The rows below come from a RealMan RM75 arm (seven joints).
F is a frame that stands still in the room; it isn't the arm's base.
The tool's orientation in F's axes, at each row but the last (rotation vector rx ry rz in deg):
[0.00 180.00 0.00]
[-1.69 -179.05 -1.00]
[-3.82 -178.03 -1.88]
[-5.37 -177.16 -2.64]
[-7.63 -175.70 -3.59]
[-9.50 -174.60 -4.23]
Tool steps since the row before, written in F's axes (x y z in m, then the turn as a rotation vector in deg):
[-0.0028 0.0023 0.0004 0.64 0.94 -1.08]
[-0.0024 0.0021 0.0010 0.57 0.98 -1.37]
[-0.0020 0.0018 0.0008 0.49 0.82 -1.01]
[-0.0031 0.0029 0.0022 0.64 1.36 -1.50]
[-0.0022 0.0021 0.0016 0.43 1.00 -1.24]
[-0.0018 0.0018 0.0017 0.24 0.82 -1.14]
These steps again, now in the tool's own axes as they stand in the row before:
[0.0028 0.0023 -0.0004 -0.64 0.94 1.08]
[0.0025 0.0021 -0.0009 -0.57 0.98 1.37]
[0.0021 0.0017 -0.0007 -0.49 0.82 1.01]
[0.0034 0.0028 -0.0020 -0.63 1.35 1.51]
[0.0025 0.0020 -0.0013 -0.43 0.99 1.25]
[0.0021 0.0017 -0.0014 -0.25 0.79 1.16]

